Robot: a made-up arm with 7 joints. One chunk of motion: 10 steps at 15 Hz.
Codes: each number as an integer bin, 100 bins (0 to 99) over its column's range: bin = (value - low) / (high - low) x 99, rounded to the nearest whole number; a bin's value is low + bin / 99 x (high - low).
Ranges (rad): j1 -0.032..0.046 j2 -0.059..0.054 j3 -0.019..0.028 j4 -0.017..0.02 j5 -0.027..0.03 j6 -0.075..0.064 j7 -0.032..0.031
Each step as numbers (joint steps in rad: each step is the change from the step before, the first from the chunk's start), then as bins.
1 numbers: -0.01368 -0.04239 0.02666 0.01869 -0.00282 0.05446 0.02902
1 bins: 23 15 96 95 42 92 96
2 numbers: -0.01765 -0.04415 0.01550 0.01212 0.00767 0.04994 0.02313
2 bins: 18 13 73 78 60 89 87
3 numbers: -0.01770 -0.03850 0.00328 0.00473 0.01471 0.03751 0.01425
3 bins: 18 18 47 58 72 80 73
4 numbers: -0.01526 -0.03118 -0.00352 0.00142 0.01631 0.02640 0.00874
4 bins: 21 24 33 49 75 72 64
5 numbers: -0.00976 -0.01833 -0.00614 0.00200 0.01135 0.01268 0.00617
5 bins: 28 36 27 51 67 62 60
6 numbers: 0.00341 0.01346 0.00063 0.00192 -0.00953 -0.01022 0.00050
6 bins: 45 63 41 51 30 46 51
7 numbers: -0.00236 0.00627 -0.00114 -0.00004 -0.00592 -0.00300 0.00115
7 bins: 38 57 38 45 37 51 52
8 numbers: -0.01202 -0.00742 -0.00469 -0.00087 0.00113 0.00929 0.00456
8 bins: 25 45 30 43 49 60 57
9 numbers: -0.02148 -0.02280 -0.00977 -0.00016 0.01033 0.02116 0.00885
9 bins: 13 32 19 45 65 68 64
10 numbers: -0.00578 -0.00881 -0.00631 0.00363 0.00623 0.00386 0.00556
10 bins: 33 44 27 55 58 56 59
